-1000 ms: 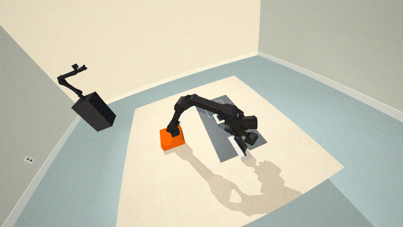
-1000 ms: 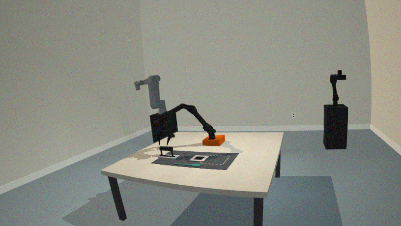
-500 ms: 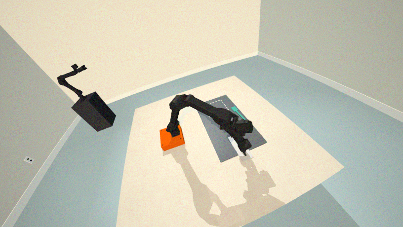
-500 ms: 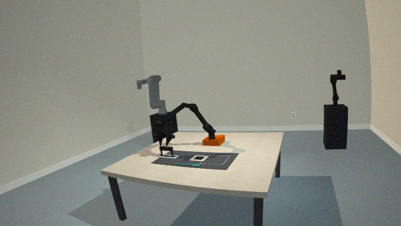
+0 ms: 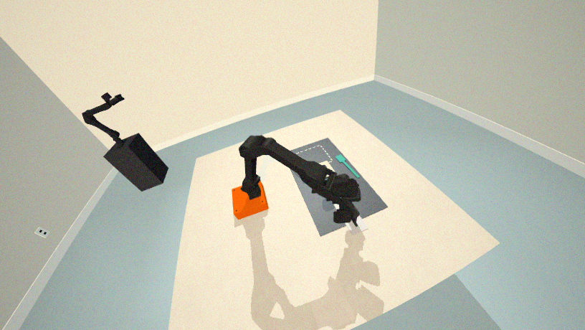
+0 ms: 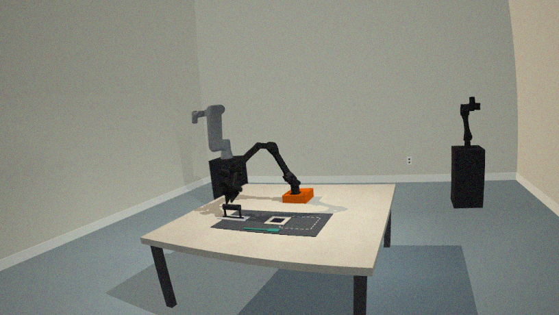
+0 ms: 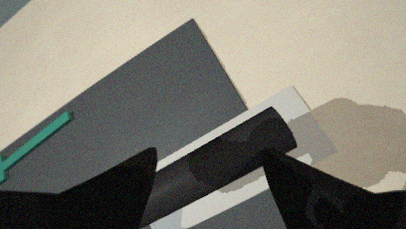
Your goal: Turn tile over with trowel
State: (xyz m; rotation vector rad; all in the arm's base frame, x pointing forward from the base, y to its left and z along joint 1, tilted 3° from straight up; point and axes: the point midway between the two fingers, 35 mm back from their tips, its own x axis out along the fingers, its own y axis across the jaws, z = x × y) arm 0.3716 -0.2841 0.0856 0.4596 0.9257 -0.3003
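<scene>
My gripper tip is now 6 cm above the small trowel and 4 cm to the right of it. The rest, counted from my gripper tip: teal bar: 30 cm to the left, 15 cm ahead, 9 cm below; then grey mat: 28 cm to the left, 11 cm below, 1 cm ahead; then tile: 32 cm to the left, 9 cm below.
</scene>
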